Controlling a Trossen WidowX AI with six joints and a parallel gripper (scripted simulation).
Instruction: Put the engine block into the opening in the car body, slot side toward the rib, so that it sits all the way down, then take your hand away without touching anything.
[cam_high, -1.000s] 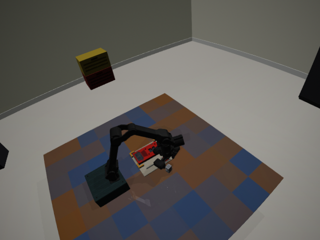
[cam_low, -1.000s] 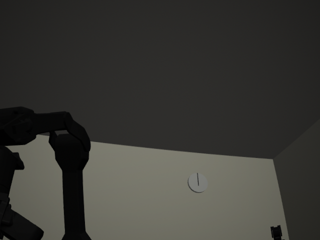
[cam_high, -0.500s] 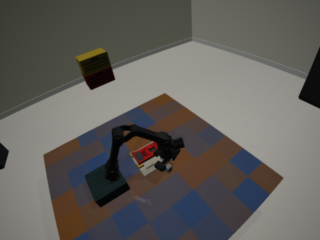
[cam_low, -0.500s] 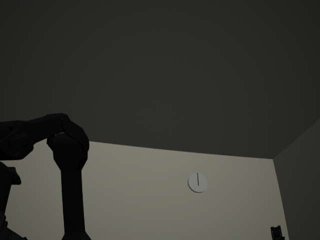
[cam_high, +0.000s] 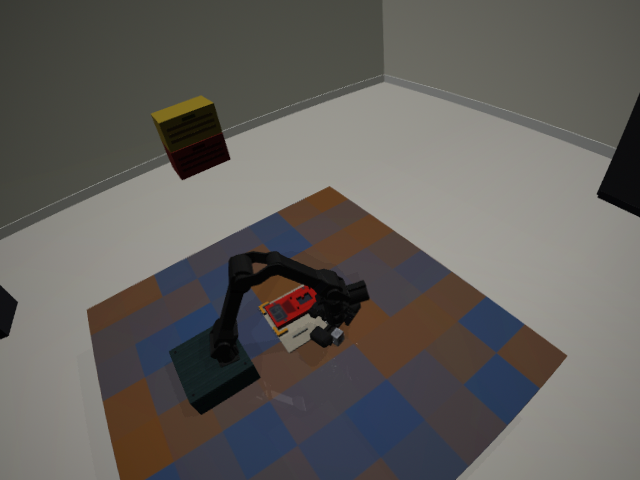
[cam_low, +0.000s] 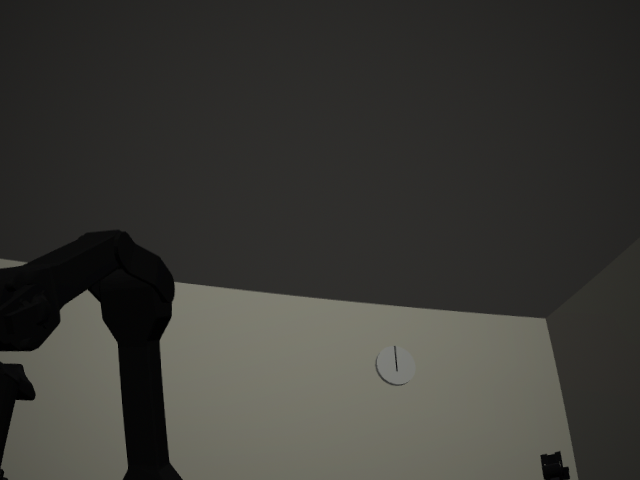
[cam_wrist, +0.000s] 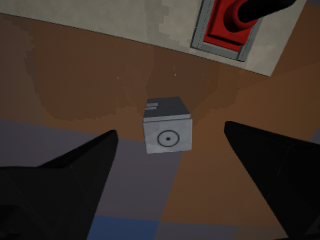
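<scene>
Now: the grey engine block 10 mm behind my gripper tip and 10 mm below it.
</scene>
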